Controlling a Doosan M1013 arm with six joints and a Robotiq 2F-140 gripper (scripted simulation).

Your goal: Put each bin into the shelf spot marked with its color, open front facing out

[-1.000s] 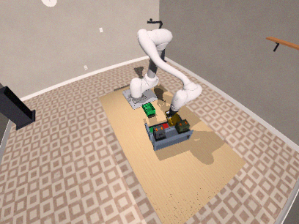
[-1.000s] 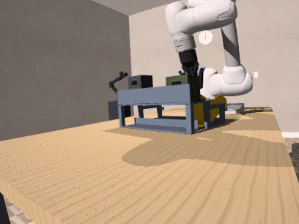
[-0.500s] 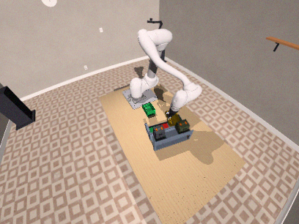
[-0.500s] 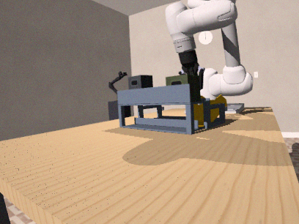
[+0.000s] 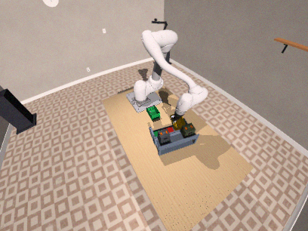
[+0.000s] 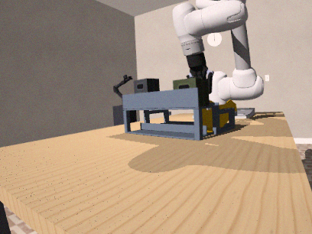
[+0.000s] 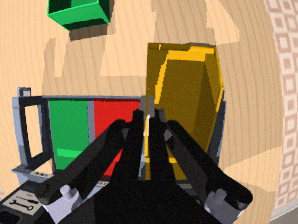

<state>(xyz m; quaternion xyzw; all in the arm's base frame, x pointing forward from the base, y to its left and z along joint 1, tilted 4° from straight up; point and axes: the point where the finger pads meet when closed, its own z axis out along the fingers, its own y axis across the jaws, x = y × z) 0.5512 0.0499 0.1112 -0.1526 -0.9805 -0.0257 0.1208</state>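
My hand is 50 mm to the right of the yellow bin and 40 mm above it. Round my hand: dark box: 110 mm ahead, 230 mm to the right, 50 mm above; green bin: 290 mm behind, 60 mm to the right, 70 mm below.
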